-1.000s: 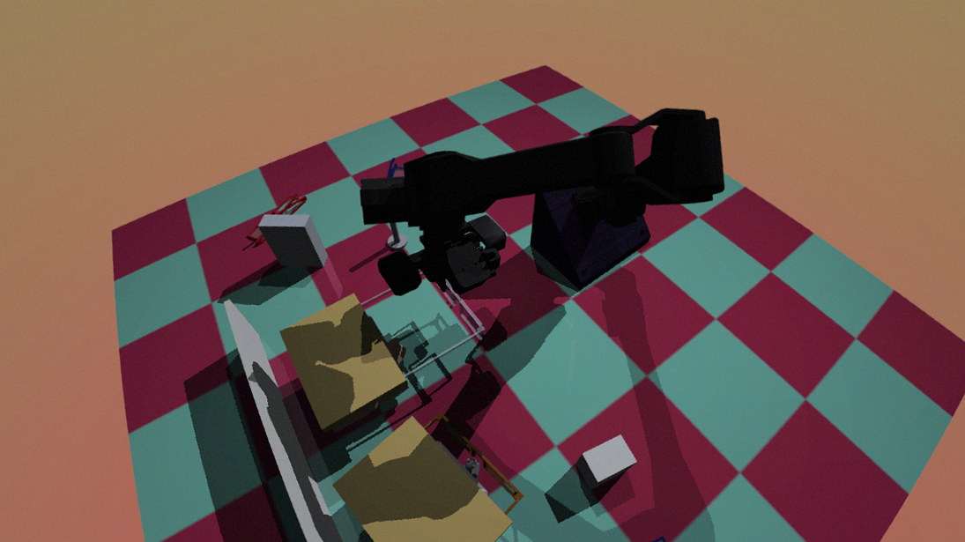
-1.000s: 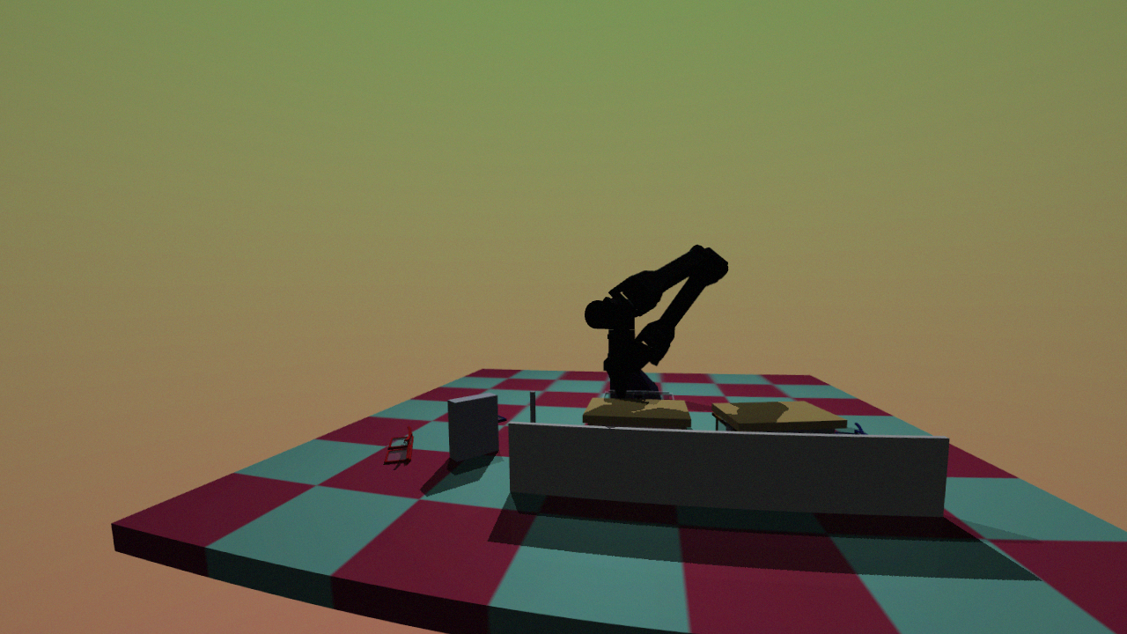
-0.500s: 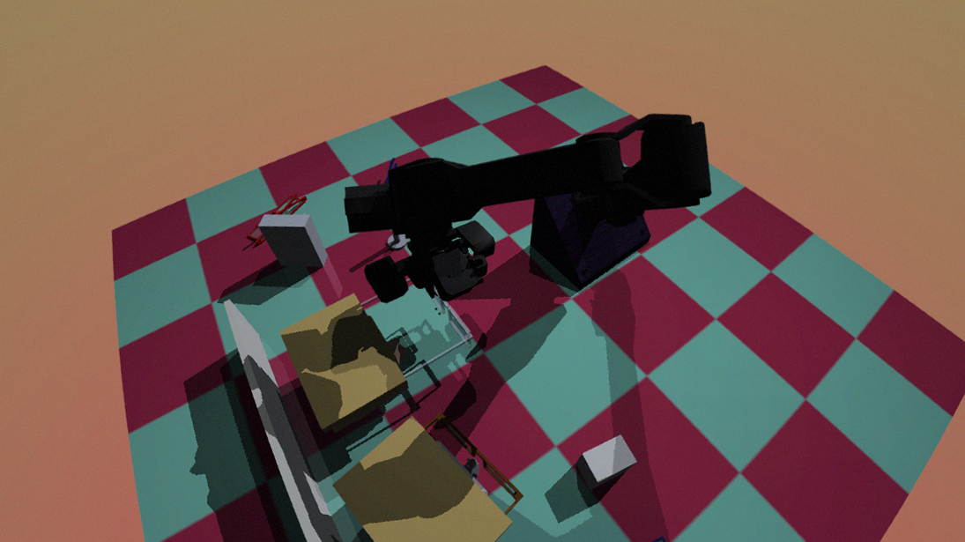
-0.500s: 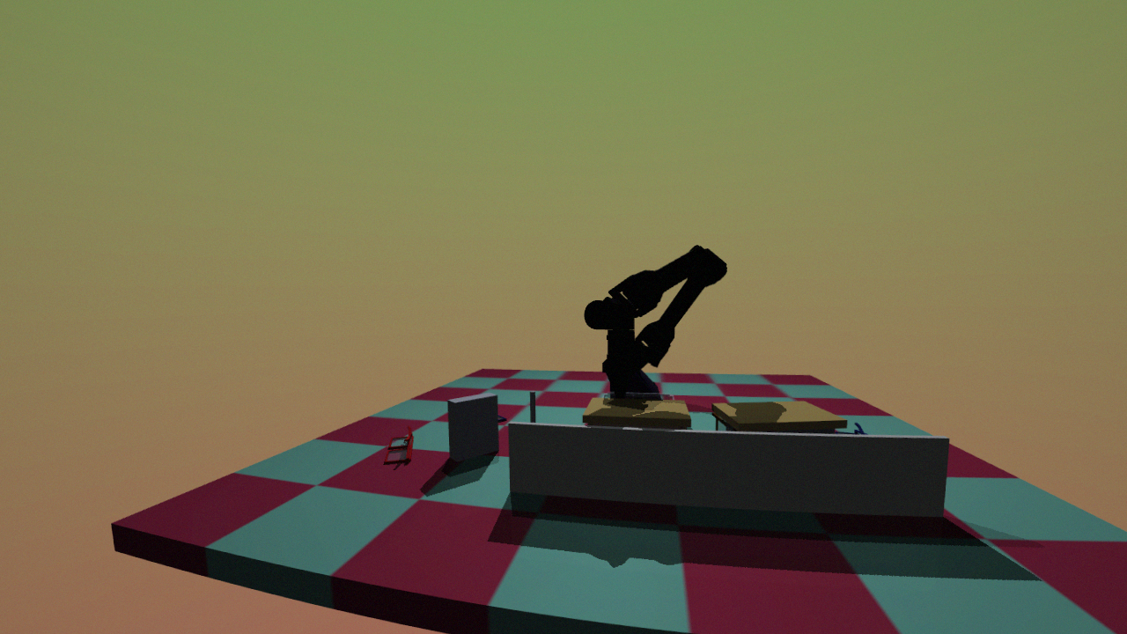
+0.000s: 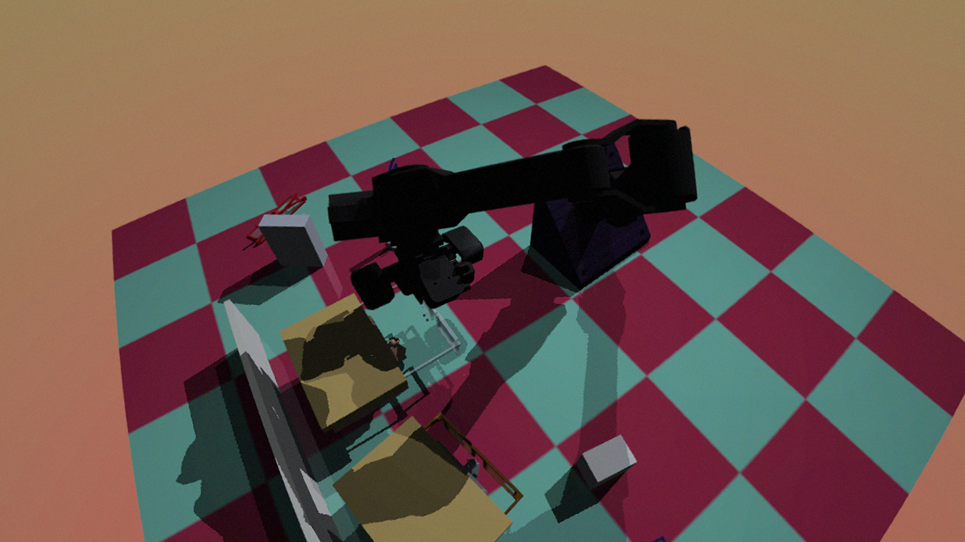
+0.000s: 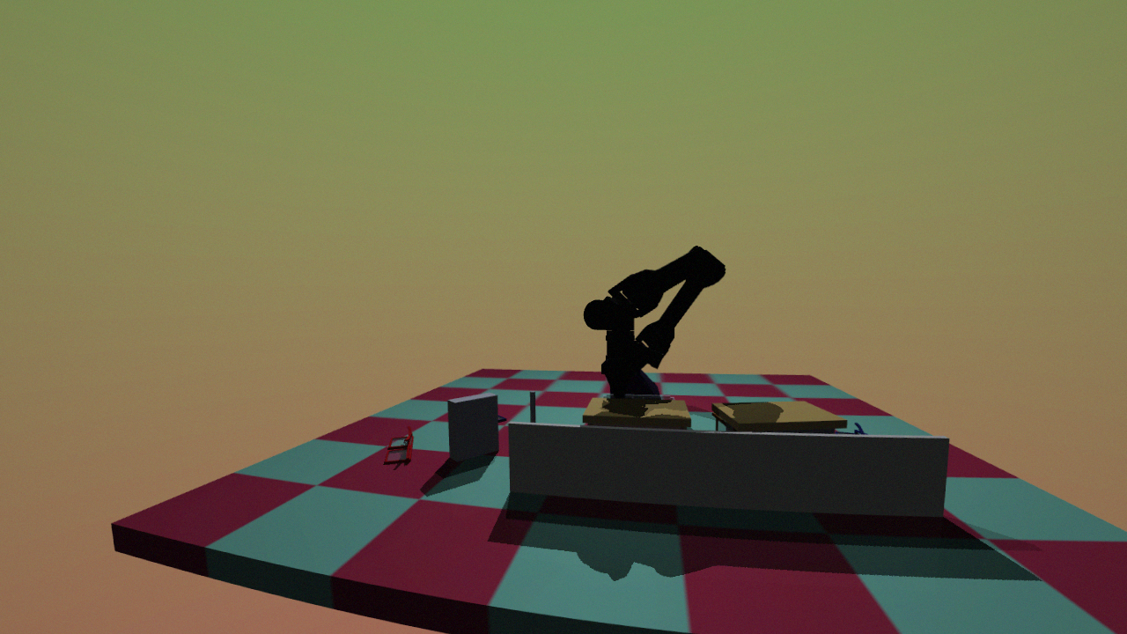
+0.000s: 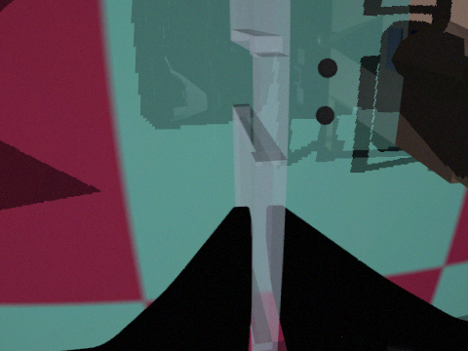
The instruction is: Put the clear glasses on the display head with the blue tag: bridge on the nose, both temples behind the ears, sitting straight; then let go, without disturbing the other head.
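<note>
My gripper tip is 120 mm short of the skin-coloured display head, 40 mm to the right of it and 20 mm above it. From my gripper tip the other things lie so: stand (50 mm behind, 200 mm to the right, 50 mm below); long grey wall (270 mm ahead, 150 mm to the left, 20 mm below); grey block (130 mm ahead, 270 mm to the right, 20 mm below).
</note>
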